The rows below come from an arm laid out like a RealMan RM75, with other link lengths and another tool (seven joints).
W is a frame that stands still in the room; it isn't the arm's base.
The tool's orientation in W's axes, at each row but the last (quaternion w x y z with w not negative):
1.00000, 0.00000, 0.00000, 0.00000
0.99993, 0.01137, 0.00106, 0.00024
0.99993, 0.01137, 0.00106, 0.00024
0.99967, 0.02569, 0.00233, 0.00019
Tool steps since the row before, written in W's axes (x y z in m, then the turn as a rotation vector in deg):
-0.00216, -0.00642, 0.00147, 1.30, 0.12, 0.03
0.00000, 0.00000, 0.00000, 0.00, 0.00, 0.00
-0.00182, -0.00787, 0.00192, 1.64, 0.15, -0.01
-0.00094, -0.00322, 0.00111, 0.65, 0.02, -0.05
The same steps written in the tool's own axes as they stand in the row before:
-0.00216, -0.00642, 0.00147, 1.30, 0.12, 0.03
0.00000, 0.00000, 0.00000, 0.00, 0.00, 0.00
-0.00183, -0.00782, 0.00209, 1.64, 0.15, -0.01
-0.00095, -0.00316, 0.00127, 0.65, 0.02, -0.05

